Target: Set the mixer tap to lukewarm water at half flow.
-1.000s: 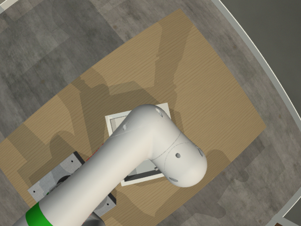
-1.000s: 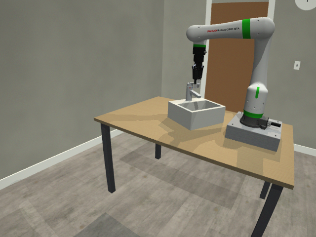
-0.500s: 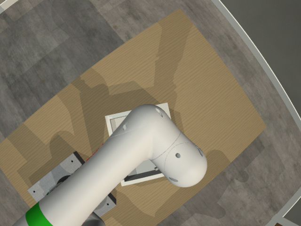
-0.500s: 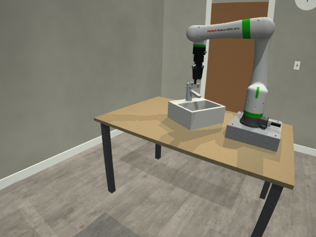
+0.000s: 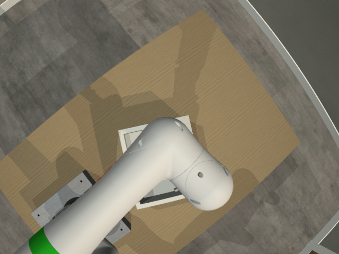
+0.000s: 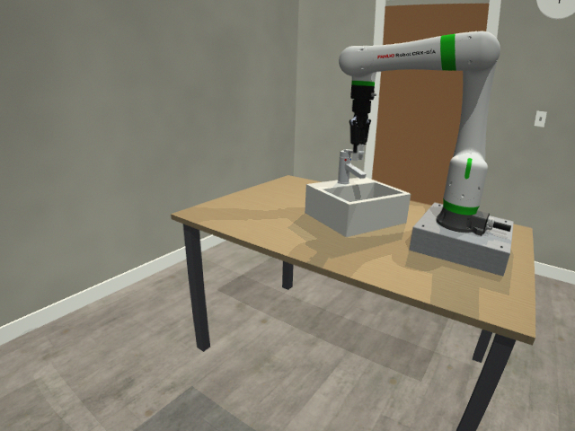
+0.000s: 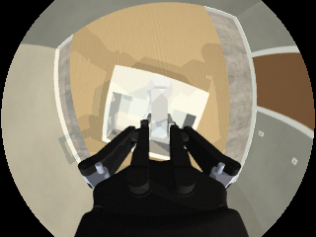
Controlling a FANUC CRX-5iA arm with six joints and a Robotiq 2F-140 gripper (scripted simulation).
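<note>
Now: the mixer tap 4 cm ahead of my hand and 5 cm below it. Also, from my hand: white basin (5 cm behind, 4 cm to the left, 24 cm below); lever (2 cm ahead).
</note>
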